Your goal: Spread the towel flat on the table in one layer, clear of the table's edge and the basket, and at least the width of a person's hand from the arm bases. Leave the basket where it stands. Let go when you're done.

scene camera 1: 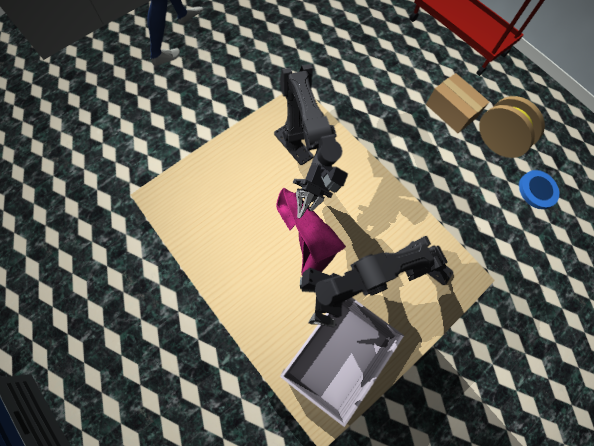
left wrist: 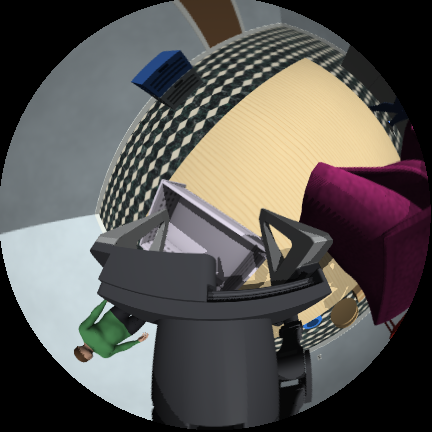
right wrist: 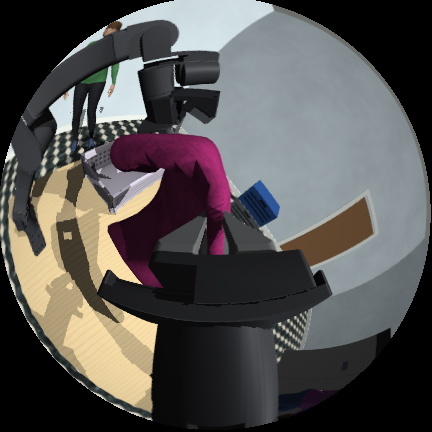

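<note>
The magenta towel [scene camera 1: 320,237] [left wrist: 350,200] [right wrist: 165,150] hangs folded and bunched above the table [scene camera 1: 210,200] [left wrist: 250,140], from my right gripper. My right gripper [scene camera 1: 301,212] [right wrist: 214,212] is shut on the towel's edge. The towel's far end reaches close to my left arm in scene camera 1 and looms large at the right of the left wrist view. My left gripper [scene camera 1: 320,320] [left wrist: 213,213] is open and empty, over the upper left edge of the basket. The pale basket [scene camera 1: 335,350] [left wrist: 210,232] [right wrist: 127,182] stands upright at the table's lower end in scene camera 1.
The right arm's base [scene camera 1: 294,145] stands near the table's upper corner. The left arm's base [scene camera 1: 440,272] is near the right corner. Shadows lie between the arms. A cardboard box [scene camera 1: 456,102], a blue ring-shaped item [scene camera 1: 525,192] and a red cart [scene camera 1: 470,25] are off the table.
</note>
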